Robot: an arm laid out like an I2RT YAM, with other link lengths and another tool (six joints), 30 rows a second.
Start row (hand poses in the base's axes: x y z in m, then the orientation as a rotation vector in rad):
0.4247, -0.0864, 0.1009, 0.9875, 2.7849, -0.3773
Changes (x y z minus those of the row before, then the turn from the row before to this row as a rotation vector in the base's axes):
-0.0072, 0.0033, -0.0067, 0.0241, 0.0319, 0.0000
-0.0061, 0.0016, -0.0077, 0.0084, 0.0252, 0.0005
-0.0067, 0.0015, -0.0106, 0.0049, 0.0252, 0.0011
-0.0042, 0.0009, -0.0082, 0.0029, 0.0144, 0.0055
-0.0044, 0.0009, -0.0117, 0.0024, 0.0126, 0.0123
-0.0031, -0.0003, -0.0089, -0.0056, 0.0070, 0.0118
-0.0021, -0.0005, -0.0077, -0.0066, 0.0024, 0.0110
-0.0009, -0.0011, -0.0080, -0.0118, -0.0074, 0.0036
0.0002, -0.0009, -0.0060, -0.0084, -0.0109, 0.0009
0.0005, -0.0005, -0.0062, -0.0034, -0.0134, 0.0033
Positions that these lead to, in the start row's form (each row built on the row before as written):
0.4175, -0.0831, 0.0942, 0.9954, 2.8244, -0.3635
0.4114, -0.0815, 0.0865, 0.9987, 2.8509, -0.3670
0.4047, -0.0800, 0.0759, 1.0004, 2.8760, -0.3754
0.4005, -0.0791, 0.0677, 0.9941, 2.8923, -0.3797
0.3961, -0.0782, 0.0560, 0.9773, 2.9093, -0.3832
0.3930, -0.0785, 0.0471, 0.9596, 2.9172, -0.3947
0.3909, -0.0790, 0.0394, 0.9425, 2.9201, -0.4049
0.3900, -0.0801, 0.0314, 0.9351, 2.9091, -0.4171
0.3902, -0.0810, 0.0254, 0.9319, 2.8956, -0.4225
0.3907, -0.0815, 0.0192, 0.9257, 2.8831, -0.4192

